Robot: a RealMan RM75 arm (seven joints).
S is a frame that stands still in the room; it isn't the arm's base.
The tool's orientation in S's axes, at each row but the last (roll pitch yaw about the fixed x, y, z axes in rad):
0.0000, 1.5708, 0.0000
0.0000, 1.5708, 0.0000
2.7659, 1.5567, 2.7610
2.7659, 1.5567, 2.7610
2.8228, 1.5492, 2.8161
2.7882, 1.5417, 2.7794
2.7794, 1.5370, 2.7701
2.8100, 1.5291, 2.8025
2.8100, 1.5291, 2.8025
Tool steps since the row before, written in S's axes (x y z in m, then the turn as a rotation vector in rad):
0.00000, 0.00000, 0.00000, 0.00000, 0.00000, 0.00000
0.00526, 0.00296, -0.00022, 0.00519, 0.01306, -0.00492
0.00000, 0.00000, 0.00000, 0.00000, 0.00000, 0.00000
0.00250, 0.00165, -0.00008, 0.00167, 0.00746, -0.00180
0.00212, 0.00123, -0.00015, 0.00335, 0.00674, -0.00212
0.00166, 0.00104, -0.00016, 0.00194, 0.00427, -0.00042
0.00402, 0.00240, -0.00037, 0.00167, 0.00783, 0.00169
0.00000, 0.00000, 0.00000, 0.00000, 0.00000, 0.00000
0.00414, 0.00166, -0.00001, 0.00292, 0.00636, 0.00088
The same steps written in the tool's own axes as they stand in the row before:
0.00000, 0.00000, 0.00000, 0.00000, 0.00000, 0.00000
0.00022, 0.00296, 0.00526, 0.00492, 0.01306, 0.00519
0.00000, 0.00000, 0.00000, 0.00000, 0.00000, 0.00000
0.00006, 0.00166, 0.00249, 0.00182, 0.00746, 0.00166
0.00012, 0.00124, 0.00211, 0.00210, 0.00675, 0.00335
0.00013, 0.00105, 0.00165, 0.00041, 0.00428, 0.00191
0.00027, 0.00243, 0.00401, -0.00165, 0.00787, 0.00154
0.00000, 0.00000, 0.00000, 0.00000, 0.00000, 0.00000
-0.00013, 0.00169, 0.00413, -0.00091, 0.00639, 0.00284

